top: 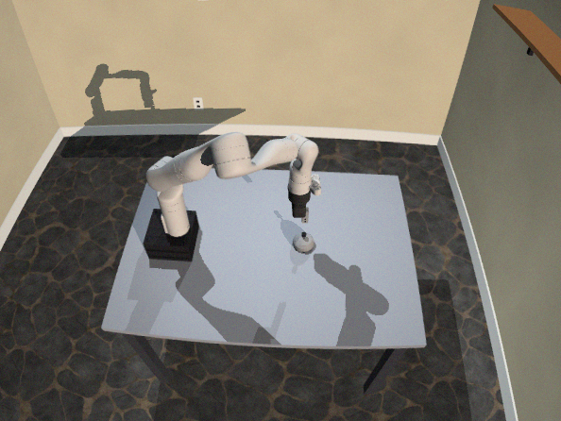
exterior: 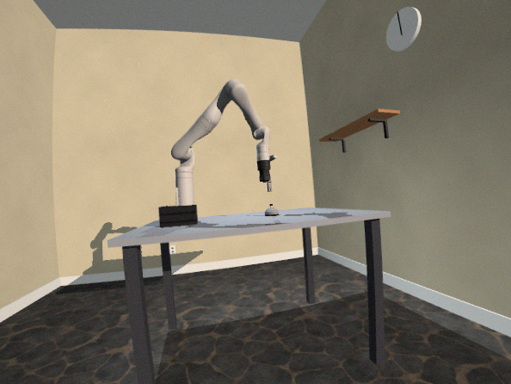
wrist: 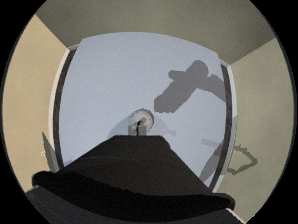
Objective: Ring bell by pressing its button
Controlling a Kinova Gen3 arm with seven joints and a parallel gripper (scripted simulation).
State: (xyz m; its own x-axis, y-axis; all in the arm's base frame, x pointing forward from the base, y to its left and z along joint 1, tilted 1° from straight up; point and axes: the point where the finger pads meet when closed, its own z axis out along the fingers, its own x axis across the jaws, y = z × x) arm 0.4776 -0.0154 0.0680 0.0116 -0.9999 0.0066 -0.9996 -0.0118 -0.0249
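The bell button lies 10 cm below my hand. Also, from my hand: silver dome bell 12 cm below.
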